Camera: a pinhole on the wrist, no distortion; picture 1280 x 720 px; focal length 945.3 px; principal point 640.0 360.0 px. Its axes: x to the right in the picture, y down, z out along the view. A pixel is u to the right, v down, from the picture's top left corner.
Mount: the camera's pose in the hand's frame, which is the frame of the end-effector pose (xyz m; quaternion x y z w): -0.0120 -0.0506 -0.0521 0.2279 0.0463 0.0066 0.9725
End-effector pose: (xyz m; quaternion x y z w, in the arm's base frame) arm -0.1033 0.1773 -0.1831 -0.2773 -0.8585 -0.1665 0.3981
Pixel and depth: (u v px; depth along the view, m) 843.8 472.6 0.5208
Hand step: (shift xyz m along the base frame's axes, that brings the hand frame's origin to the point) -0.4680 0.0936 -0.1690
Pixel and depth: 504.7 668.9 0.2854
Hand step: -0.1905 0.0417 -0.1811
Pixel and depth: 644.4 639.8 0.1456
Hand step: -0.1051 -0.0105 -0.0637
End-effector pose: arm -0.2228 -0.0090 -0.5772 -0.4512 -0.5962 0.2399 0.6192
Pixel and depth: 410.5 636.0 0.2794
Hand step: -0.2625 -0.0284 0.0316
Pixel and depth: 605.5 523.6 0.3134
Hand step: -0.2740 0.0066 0.0927
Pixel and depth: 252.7 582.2 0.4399
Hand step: -0.4480 -0.0913 0.0086
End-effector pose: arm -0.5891 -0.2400 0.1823 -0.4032 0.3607 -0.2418 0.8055
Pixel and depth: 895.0 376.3 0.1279
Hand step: 0.0576 -0.0529 0.0974
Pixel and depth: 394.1 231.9 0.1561
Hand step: 0.0255 -0.0136 0.1638
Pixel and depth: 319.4 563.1 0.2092
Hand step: 0.0751 0.0603 0.1776
